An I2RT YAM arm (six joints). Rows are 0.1 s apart.
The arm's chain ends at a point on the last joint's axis. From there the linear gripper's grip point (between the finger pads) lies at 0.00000 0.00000 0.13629 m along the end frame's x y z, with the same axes.
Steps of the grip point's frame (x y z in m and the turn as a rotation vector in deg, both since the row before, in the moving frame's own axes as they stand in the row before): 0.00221 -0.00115 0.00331 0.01 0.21 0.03; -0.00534 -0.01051 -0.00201 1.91 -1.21 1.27; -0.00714 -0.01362 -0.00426 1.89 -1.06 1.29; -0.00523 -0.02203 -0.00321 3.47 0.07 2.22; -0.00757 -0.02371 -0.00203 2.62 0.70 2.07; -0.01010 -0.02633 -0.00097 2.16 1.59 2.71; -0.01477 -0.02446 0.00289 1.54 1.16 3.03
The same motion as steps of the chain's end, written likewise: 0.00171 -0.00113 0.00331 0.01 0.21 0.03; -0.00251 -0.00594 -0.00190 1.91 -1.21 1.27; -0.00467 -0.00910 -0.00416 1.89 -1.06 1.29; -0.00556 -0.01379 -0.00296 3.47 0.07 2.22; -0.00935 -0.01751 -0.00188 2.62 0.70 2.07; -0.01400 -0.02129 -0.00082 2.16 1.59 2.71; -0.01762 -0.02087 0.00297 1.54 1.16 3.03
